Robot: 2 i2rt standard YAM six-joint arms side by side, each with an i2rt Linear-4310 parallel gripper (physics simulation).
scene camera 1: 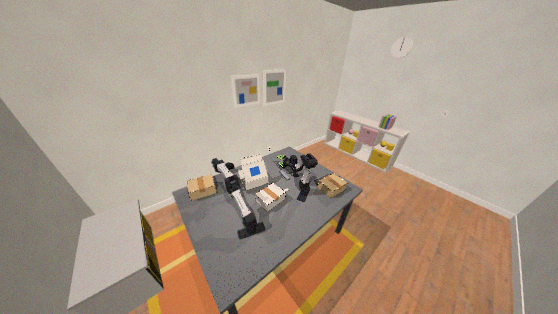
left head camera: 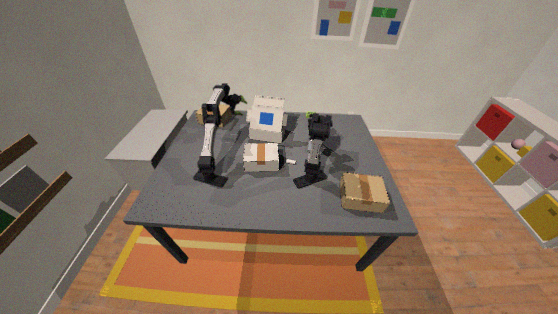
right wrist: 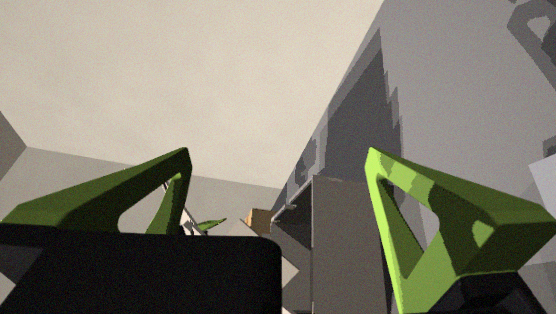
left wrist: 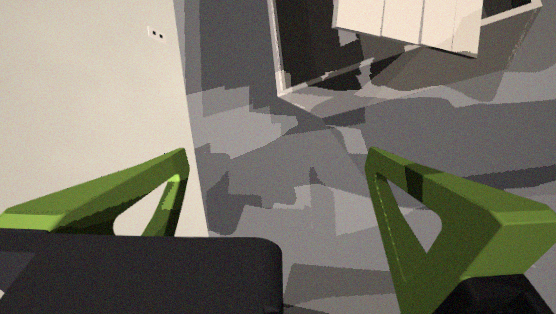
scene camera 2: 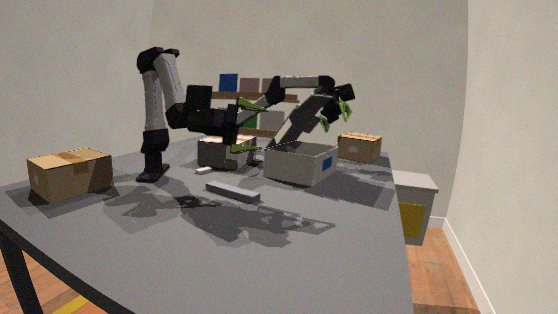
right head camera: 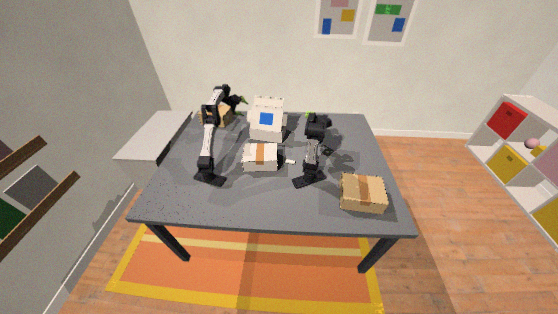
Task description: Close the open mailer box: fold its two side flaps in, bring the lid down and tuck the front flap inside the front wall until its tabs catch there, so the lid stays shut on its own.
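Frame: origin at the left arm's base, x ahead, y left, z up, level; centimetres.
Seen in the pictures: left gripper, fingertip midpoint: [scene camera 1: 233,171] [left head camera: 245,109] [left wrist: 277,157] [scene camera 2: 335,126] [right head camera: 246,109]; right gripper, fingertip midpoint: [scene camera 1: 278,159] [left head camera: 308,117] [right wrist: 278,157] [scene camera 2: 265,129]; left arm's base at its link origin: [scene camera 1: 251,230] [left head camera: 210,179] [right head camera: 209,178]; right arm's base at its link origin: [scene camera 1: 303,193] [left head camera: 310,179] [scene camera 2: 153,173] [right head camera: 308,179].
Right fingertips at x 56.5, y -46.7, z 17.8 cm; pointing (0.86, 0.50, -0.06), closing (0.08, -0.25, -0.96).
Offsets run from my right fingertips to a thing's middle. "pt": to the spot under its first point. Level surfaces: height alone.
The white mailer box {dx -3.7, dy +28.3, dz -13.2 cm} [left head camera: 265,134] [right head camera: 265,133] [scene camera 2: 287,167] [right wrist: 345,240] stands on the table, open. Its lid {pt dx -3.5, dy +28.5, dz +5.5 cm} [left head camera: 267,106] [right head camera: 267,106] [scene camera 2: 300,117], hinged on the side nearest the arms' bases, leans steeply upward. In the left wrist view, a white panel {pt dx -7.1, dy +42.2, dz -1.4 cm} [left wrist: 407,20] hangs over part of the dark box opening. The side flaps are hard to make out. My left gripper [left head camera: 242,106] [scene camera 2: 335,118] [left wrist: 277,157] is open and empty, beside the lid's upper end. My right gripper [scene camera 1: 281,160] [scene camera 2: 263,128] [right wrist: 278,157] is open and empty, beside the box on its other side.
A closed, taped white box {dx -33.6, dy +22.3, dz -13.2 cm} [left head camera: 254,151] [scene camera 2: 215,152] stands between the arms. Brown boxes [left head camera: 355,187] [scene camera 2: 362,147] stand at the near right and far left in the left head view. A grey bar {dx -6.5, dy -5.0, dz -16.9 cm} [scene camera 2: 232,192] and a small white block {dx -28.1, dy +4.3, dz -17.2 cm} [scene camera 2: 203,170] lie on the table {dz -17.8 cm} [scene camera 2: 300,250].
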